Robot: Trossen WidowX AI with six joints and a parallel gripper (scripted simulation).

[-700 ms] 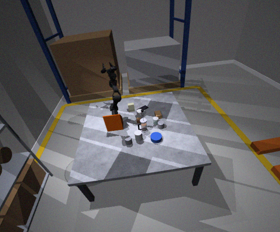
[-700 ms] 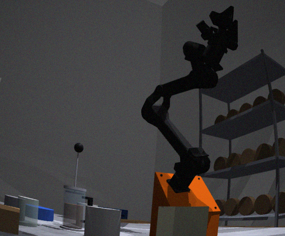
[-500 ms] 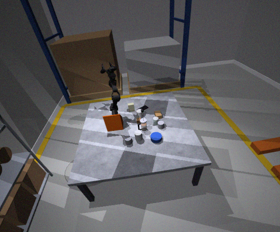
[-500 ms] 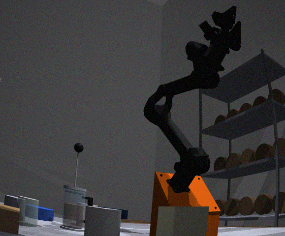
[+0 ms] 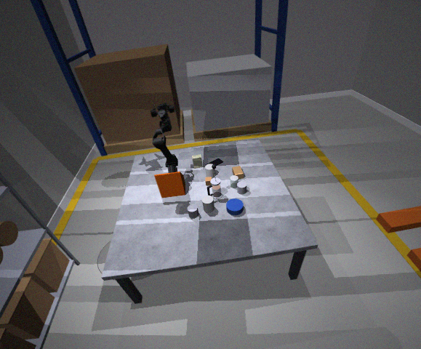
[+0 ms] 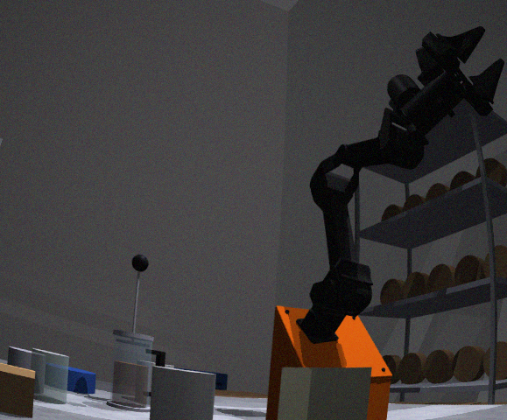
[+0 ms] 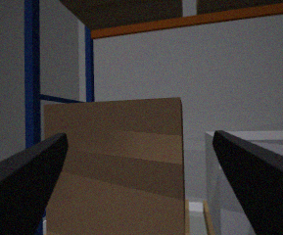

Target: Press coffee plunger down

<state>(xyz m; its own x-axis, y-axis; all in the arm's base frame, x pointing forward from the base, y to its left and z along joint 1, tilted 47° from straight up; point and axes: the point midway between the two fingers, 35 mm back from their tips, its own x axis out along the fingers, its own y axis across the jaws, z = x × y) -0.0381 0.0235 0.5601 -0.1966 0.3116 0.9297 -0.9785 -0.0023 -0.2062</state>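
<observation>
Right now my gripper tip is 600 mm to the left of the coffee press, 430 mm above it and 260 mm short of it. From my gripper tip the other things lie so: tan block 550 mm below, 510 mm ahead, 420 mm to the right; blue disc 770 mm to the right, 550 mm below, 360 mm ahead; cream box 520 mm below, 210 mm ahead, 170 mm to the right.
</observation>
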